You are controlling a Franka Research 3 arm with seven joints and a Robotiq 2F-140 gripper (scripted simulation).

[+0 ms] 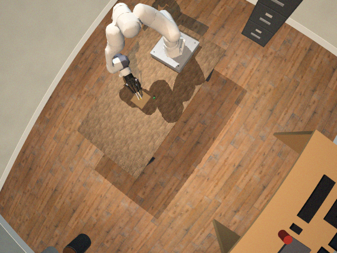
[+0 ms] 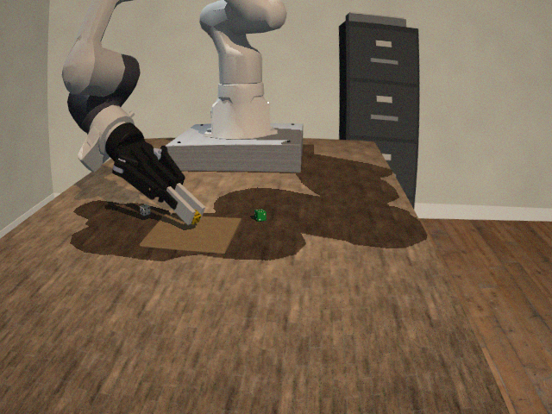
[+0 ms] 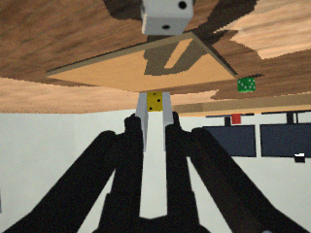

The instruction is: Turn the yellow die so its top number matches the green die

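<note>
Right now my hand is 20 mm short of the yellow die, 20 mm to the right of it and 20 mm above it. The rest, counted from my hand: white die: 90 mm behind, 80 mm to the right, 40 mm below; then tan mat: 10 mm ahead, 10 mm to the left, 40 mm below; then green die: 40 mm behind, 130 mm to the left, 40 mm below.
</note>
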